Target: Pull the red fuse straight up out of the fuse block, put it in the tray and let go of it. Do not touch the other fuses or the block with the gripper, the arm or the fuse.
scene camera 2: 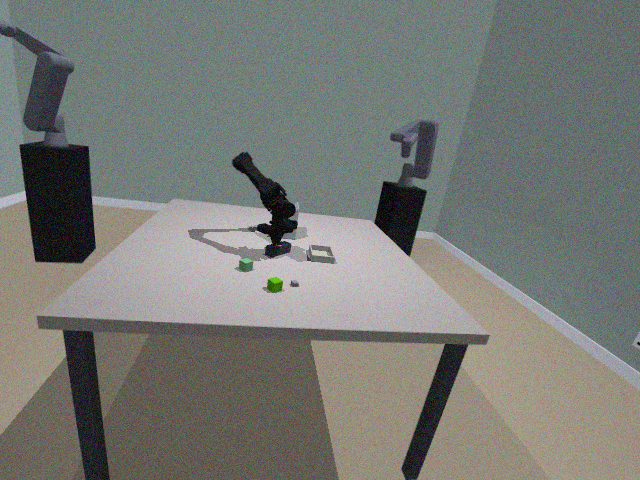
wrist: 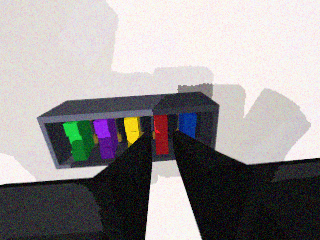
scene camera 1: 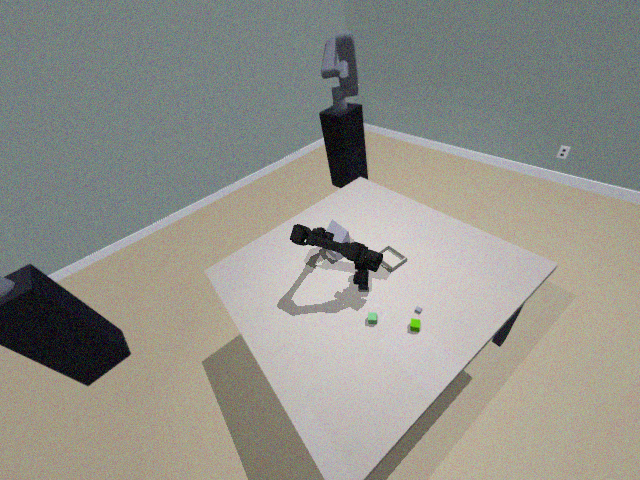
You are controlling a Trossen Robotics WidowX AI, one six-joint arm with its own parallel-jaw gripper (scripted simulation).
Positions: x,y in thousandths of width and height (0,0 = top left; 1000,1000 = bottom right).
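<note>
In scene camera 2 I can see my gripper (scene camera 2: 430,511). The wrist view gives me my gripper (wrist: 505,573) as well, and there I also see a purple fuse (wrist: 330,540).
</note>
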